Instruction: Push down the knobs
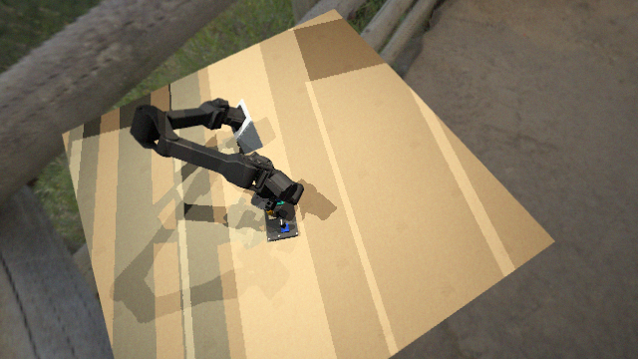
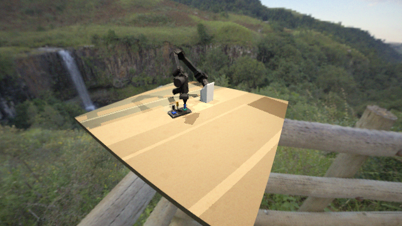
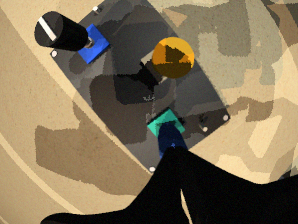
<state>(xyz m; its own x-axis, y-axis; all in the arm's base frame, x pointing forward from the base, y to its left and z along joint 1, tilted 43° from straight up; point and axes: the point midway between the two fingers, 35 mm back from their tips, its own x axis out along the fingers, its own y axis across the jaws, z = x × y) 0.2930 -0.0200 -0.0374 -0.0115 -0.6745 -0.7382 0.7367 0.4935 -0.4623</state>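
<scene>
Now: the blue knob 10 mm below my gripper tip. From my gripper tip the other things lie so: blue-green knob 30 mm below; blue potentiometer 90 mm ahead, 20 mm to the right, 10 mm below.
</scene>
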